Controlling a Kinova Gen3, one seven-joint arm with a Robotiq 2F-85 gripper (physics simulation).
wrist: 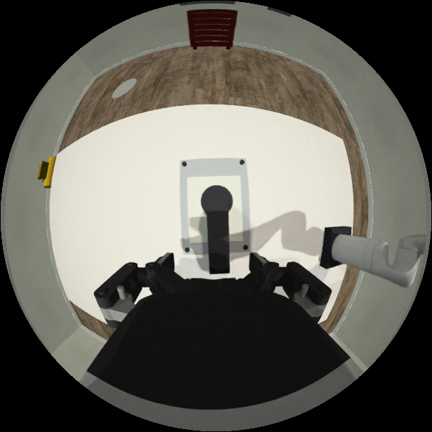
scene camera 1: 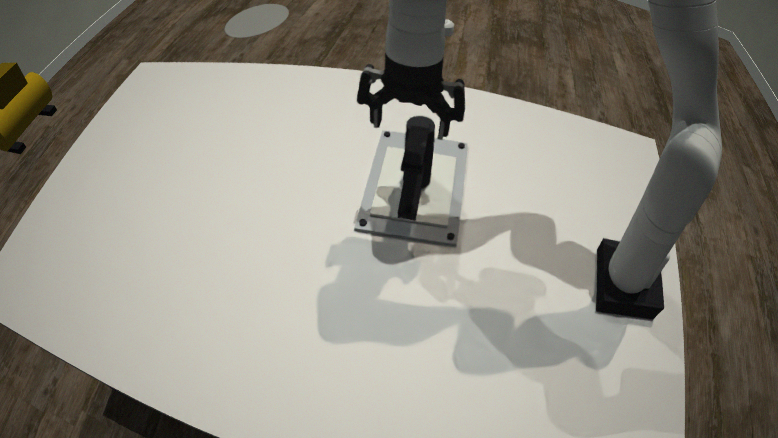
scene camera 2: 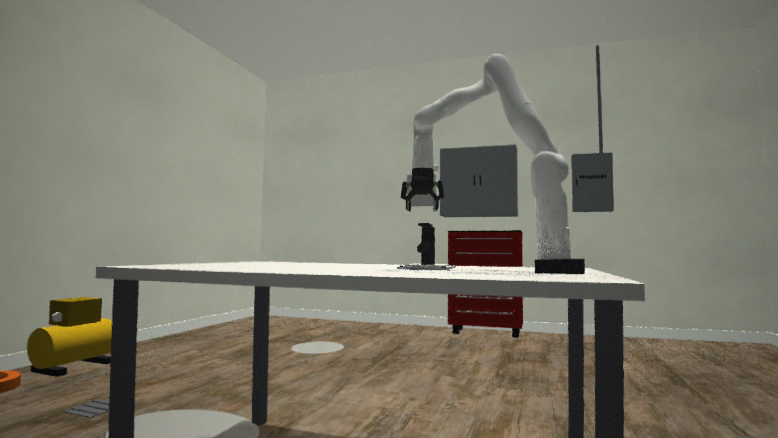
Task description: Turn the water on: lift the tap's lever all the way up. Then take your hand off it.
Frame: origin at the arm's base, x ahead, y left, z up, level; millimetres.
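Seen in the pictures: gripper, fingertip midpoint: (scene camera 1: 409,129) (scene camera 2: 421,211); arm's base, origin of the base link: (scene camera 1: 628,272) (scene camera 2: 553,259).
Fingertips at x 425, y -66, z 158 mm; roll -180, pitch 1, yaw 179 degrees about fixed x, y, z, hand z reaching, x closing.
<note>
Offsets run from my fingertips to a thing's top centre. "spot": to the spot under its first point. Level surfaces: height alone.
The black tap @(spot: 27 mm back, 56 mm right, 148 mm down) (scene camera 1: 427,173) (scene camera 2: 429,247) (wrist: 216,200) stands upright on a grey-framed plate (scene camera 1: 461,182) (scene camera 2: 446,267) (wrist: 184,210). Its lever @(9 mm back, 17 mm right, 42 mm down) (scene camera 1: 417,146) (wrist: 218,237) runs from the round top out over the spout and looks lowered; its exact angle is hard to tell. The spout @(10 mm back, 0 mm left, 99 mm down) (scene camera 1: 409,201) shows below it in scene camera 1 and is mostly hidden in the wrist view. My gripper (scene camera 1: 409,131) (scene camera 2: 422,208) (wrist: 211,261) is open and empty, pointing down. It hangs above the tap with a visible gap in scene camera 2, its fingers to either side of the lever's line in the wrist view.
The tap's plate lies on the white table @(198 mm down) (scene camera 1: 217,217) (scene camera 2: 326,274) (wrist: 125,175). The arm's black base (scene camera 1: 628,299) (scene camera 2: 559,266) (wrist: 329,250) stands to the right. A red drawer cabinet (scene camera 2: 484,244) (wrist: 212,27) and a yellow compressor (scene camera 1: 27,103) (scene camera 2: 73,342) (wrist: 49,171) stand beyond the table.
</note>
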